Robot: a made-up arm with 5 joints.
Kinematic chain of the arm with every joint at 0, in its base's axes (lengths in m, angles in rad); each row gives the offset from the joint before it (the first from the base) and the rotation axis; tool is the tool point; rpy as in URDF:
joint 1: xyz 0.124 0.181 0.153 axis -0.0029 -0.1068 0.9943
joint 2: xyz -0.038 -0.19 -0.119 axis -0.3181 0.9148 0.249
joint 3: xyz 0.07 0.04 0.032 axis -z
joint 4: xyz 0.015 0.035 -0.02 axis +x
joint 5: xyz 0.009 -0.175 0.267 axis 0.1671 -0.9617 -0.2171
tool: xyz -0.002 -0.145 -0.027 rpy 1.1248 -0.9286 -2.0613
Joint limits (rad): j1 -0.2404..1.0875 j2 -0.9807..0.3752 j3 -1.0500..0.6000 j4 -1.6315..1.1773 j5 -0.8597..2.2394
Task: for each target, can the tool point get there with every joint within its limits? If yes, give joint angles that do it. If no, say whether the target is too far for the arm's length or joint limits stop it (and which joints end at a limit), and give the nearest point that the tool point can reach.
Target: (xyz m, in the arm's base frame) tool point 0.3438 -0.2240 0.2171
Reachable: yes | joints 0.8496 -0.4295 0.3913 -0.0254 1.0315
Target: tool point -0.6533 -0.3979 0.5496
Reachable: no: too far | nearest point -0.2336 -0.1465 0.3004 | short by 0.549 m
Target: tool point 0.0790 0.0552 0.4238
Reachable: yes | joints 0.6634 -0.3342 -0.4721 -1.1708 1.2678
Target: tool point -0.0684 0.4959 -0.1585
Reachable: no: joint limits stop it (at a limit: joint 1, joint 2, joint 4, joint 5) | nearest point 0.0516 0.4573 0.2385 | short by 0.416 m
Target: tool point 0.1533 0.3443 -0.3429
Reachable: no: joint limits stop it (at a limit: joint 1, joint 2, joint 3, joint 4, joint 5) | nearest point 0.4763 0.2896 -0.2181 | short by 0.351 m
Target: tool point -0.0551 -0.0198 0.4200
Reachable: yes | joints 0.1669 -0.5862 -0.8766 -0.9629 -0.0261
